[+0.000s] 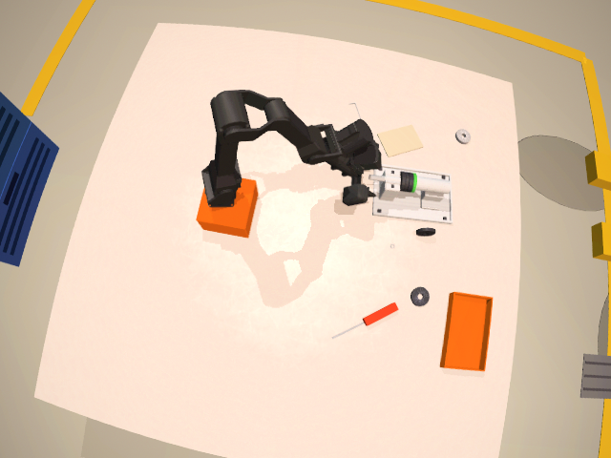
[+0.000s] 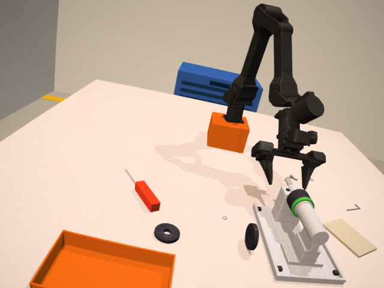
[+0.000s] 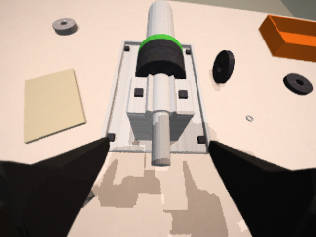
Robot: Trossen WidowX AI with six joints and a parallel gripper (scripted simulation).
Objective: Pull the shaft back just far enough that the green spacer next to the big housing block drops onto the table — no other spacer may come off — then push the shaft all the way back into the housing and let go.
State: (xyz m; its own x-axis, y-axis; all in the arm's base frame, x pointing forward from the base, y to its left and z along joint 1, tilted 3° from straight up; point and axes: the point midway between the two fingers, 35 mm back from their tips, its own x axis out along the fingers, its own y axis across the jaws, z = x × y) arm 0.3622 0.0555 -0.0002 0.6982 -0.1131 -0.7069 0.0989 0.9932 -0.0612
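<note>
Right now my gripper tip is 6 cm short of the shaft, 1 cm to the left of it and 1 cm below it. Also, from my gripper tip: beige card (16 cm to the left, 10 cm ahead, 6 cm below); black disc (14 cm ahead, 13 cm to the right, 4 cm below); green spacer (10 cm ahead, 1 cm to the right, 1 cm above).
</note>
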